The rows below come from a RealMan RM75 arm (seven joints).
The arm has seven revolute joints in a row. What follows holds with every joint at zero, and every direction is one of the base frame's. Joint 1 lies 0.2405 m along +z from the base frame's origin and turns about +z. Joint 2 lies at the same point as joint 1 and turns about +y. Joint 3 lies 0.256 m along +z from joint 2 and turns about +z. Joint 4 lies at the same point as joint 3 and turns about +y. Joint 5 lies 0.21 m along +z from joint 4 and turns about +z. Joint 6 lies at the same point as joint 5 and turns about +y. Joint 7 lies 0.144 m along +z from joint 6 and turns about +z. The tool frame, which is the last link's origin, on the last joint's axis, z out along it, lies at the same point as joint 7; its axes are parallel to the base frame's.
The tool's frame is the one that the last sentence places.
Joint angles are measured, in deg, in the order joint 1, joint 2, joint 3, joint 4, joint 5, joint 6, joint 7. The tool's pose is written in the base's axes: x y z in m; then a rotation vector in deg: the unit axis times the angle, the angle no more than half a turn. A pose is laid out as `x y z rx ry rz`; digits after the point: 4 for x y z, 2 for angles.
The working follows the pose.
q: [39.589 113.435 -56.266 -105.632 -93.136 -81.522 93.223]
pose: -0.0252 0.3242 0.1665 -129.51 -50.68 39.66
Where each joint sits with the arm in this pose, in the base's axes (m; each line is computed from the numbers above, not from the rounded line before):
joint 1: 0.0000 0.0000 0.2405
joint 2: 0.0000 0.0000 0.2405
joint 3: 0.1810 0.1497 0.1387
joint 4: 0.1810 0.1497 0.1387
joint 5: 0.0682 0.2747 0.2642
joint 6: 0.0682 0.2747 0.2642
joint 7: -0.0252 0.3242 0.1665
the tool: -0.0252 0.3242 0.1665

